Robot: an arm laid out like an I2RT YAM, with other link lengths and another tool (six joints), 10 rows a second.
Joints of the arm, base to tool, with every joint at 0 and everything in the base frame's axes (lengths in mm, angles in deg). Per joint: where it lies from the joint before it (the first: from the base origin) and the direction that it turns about. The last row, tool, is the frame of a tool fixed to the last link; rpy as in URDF.
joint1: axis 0 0 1 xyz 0 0 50.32
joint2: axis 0 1 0 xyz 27.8 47.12 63.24
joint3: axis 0 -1 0 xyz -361.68 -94.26 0
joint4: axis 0 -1 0 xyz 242.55 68.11 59.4
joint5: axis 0 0 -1 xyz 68.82 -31.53 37.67
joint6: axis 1 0 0 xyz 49.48 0 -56.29
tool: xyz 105 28 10 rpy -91.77 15.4 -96.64
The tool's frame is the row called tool.
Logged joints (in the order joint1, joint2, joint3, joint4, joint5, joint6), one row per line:
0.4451 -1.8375 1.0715 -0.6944 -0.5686 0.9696
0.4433 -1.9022 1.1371 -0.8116 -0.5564 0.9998
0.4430 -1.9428 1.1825 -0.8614 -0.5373 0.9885
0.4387 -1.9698 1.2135 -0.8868 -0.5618 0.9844
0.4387 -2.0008 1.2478 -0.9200 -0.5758 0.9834
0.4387 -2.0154 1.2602 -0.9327 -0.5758 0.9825
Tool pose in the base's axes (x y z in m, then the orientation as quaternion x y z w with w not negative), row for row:
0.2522 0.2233 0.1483 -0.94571 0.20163 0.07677 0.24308
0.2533 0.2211 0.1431 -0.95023 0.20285 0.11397 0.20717
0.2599 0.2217 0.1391 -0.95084 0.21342 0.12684 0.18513
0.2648 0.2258 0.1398 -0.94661 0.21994 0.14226 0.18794
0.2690 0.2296 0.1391 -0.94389 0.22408 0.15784 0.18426
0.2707 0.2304 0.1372 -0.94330 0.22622 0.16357 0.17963
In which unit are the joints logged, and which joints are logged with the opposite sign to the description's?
The joints are logged in radians. Opposite sign: joint2, joint6.
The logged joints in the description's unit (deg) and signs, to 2 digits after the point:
25.50 105.28 61.39 -39.79 -32.58 -55.55
25.40 108.99 65.15 -46.50 -31.88 -57.28
25.38 111.31 67.75 -49.35 -30.79 -56.64
25.14 112.86 69.53 -50.81 -32.19 -56.40
25.14 114.64 71.49 -52.71 -32.99 -56.34
25.14 115.47 72.20 -53.44 -32.99 -56.29

